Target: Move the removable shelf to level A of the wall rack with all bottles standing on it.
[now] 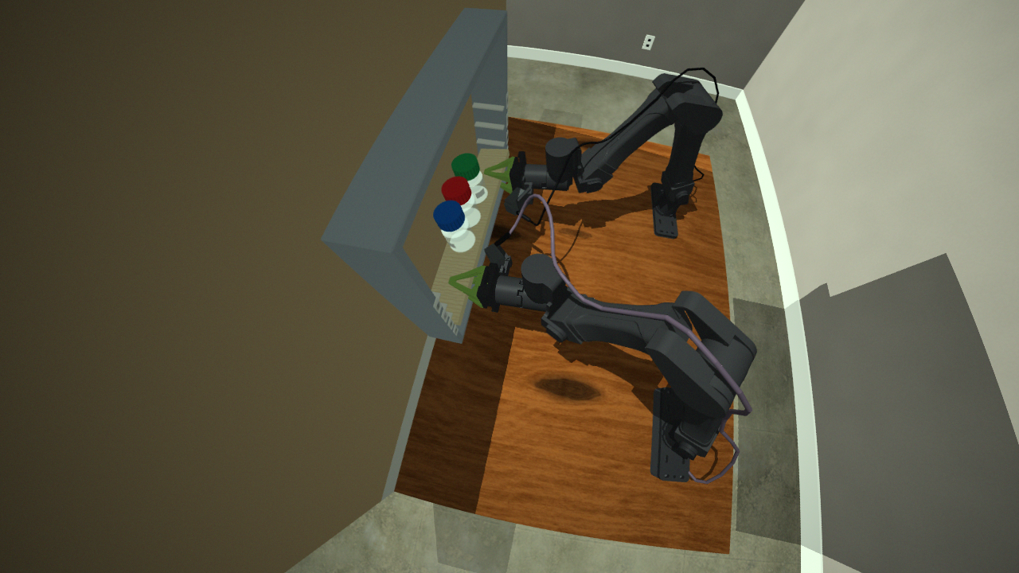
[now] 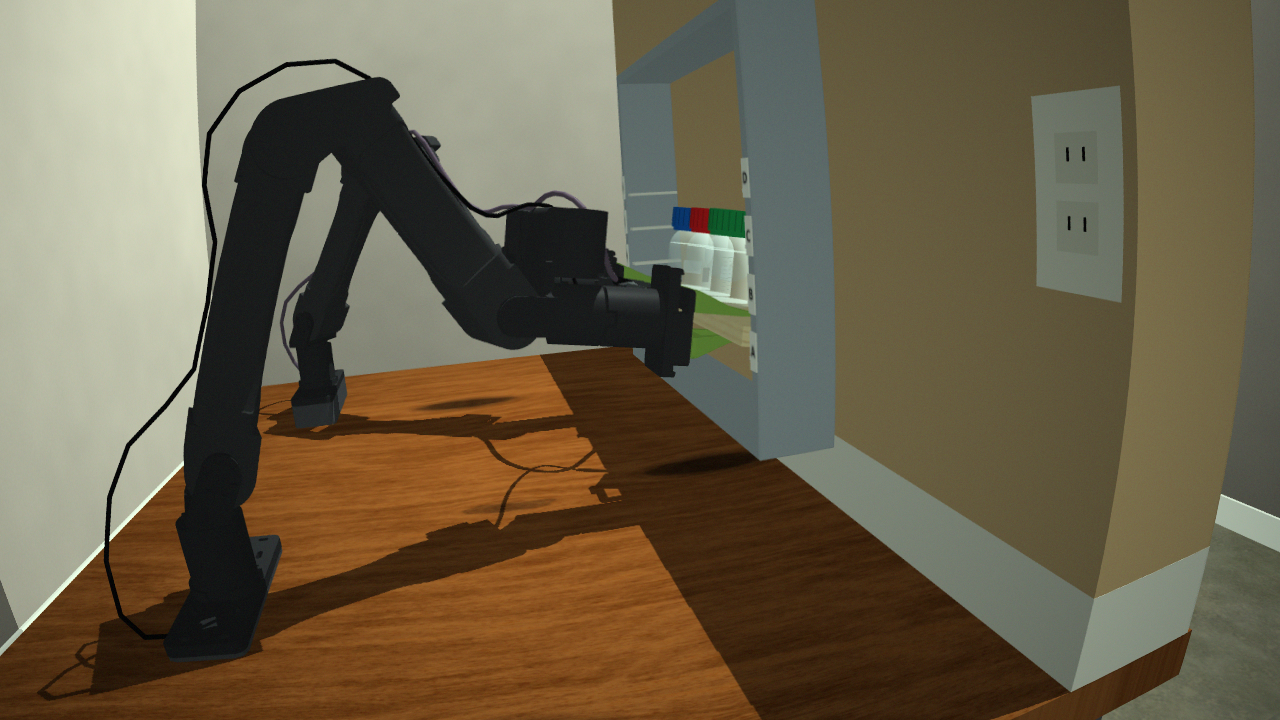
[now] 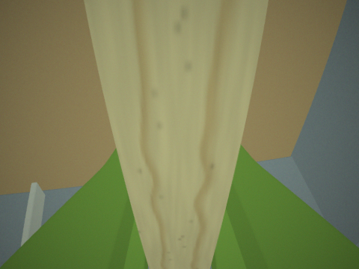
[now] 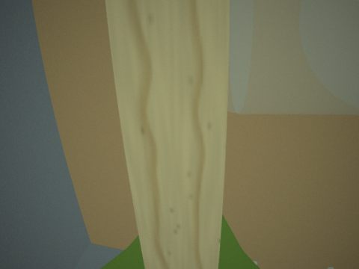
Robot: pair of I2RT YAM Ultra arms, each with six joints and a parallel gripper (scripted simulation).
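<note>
My right hand is 20 mm short of the green-capped bottle, 80 mm to the right of it and 60 mm below it. Also, from my right hand: red-capped bottle: 20 mm ahead, 140 mm to the left, 60 mm above; wooden shelf: 10 mm ahead, 150 mm to the left; grey wall rack: 20 mm ahead, 150 mm to the left, 110 mm above.
Now: left hand 1 cm short of the blue-capped bottle, 9 cm to the left of it and 6 cm below it. Also, from my left hand: red-capped bottle (1 cm ahead, 15 cm to the right, 5 cm above); then wooden shelf (15 cm to the right); then grey wall rack (1 cm ahead, 15 cm to the right, 11 cm above).
</note>
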